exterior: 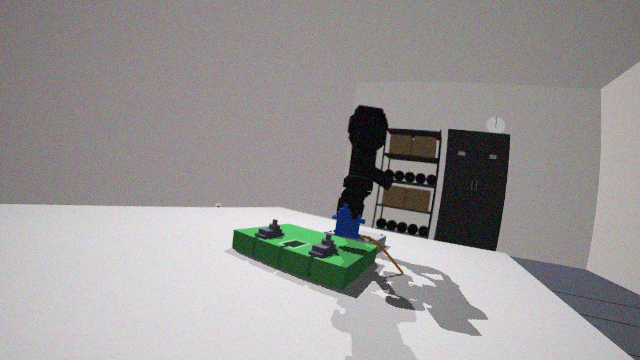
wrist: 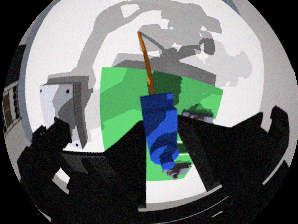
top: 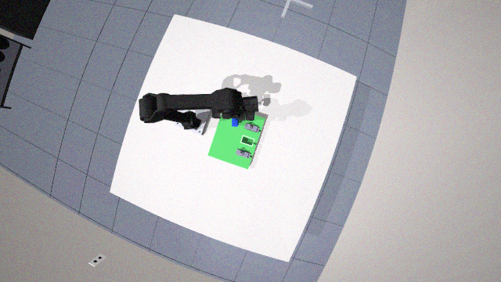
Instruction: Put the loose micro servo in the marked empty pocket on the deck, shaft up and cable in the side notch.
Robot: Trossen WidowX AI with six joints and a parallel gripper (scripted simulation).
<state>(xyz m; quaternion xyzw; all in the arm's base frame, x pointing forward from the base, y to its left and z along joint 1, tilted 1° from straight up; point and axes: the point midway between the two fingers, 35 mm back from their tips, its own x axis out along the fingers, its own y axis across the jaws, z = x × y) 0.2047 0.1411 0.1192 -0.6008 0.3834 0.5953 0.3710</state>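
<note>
My gripper tip is 1 cm short of the green deck, 10 cm to the left of it and 10 cm above it.
</note>
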